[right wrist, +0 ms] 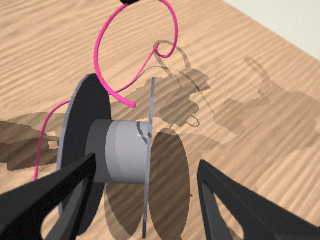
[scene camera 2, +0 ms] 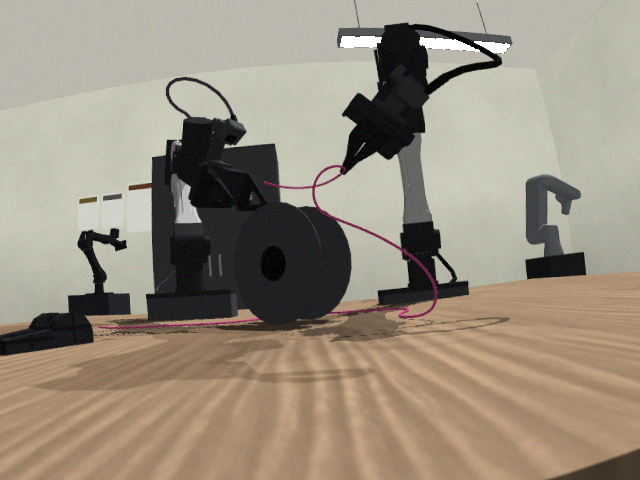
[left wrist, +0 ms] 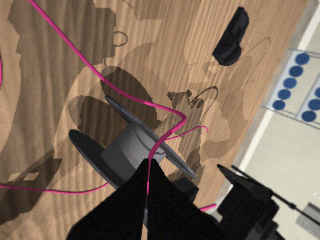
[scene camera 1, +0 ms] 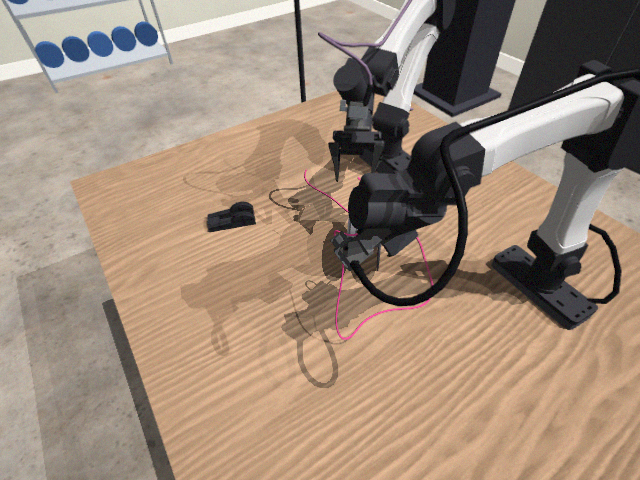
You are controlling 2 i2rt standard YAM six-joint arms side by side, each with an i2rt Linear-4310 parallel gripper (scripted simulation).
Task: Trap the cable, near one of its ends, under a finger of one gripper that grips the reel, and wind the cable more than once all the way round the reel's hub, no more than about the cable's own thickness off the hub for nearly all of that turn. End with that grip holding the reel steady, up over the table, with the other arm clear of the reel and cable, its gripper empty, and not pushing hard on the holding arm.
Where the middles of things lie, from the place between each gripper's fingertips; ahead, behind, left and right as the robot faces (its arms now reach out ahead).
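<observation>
The small black device (scene camera 1: 240,214) is 38 cm to the right of my left hand (scene camera 2: 342,172), 14 cm ahead of it and 19 cm below it. As for the dark grey reel (scene camera 2: 290,263), I see it 12 cm below my left hand, 9 cm to the right of it and 8 cm behind it.
The small black device is 22 cm ahead of my right hand (scene camera 2: 249,205), 22 cm to the right of it and 17 cm below it. The dark grey reel is 1 cm ahead of my right hand, 6 cm to the left of it and 10 cm below it.
</observation>
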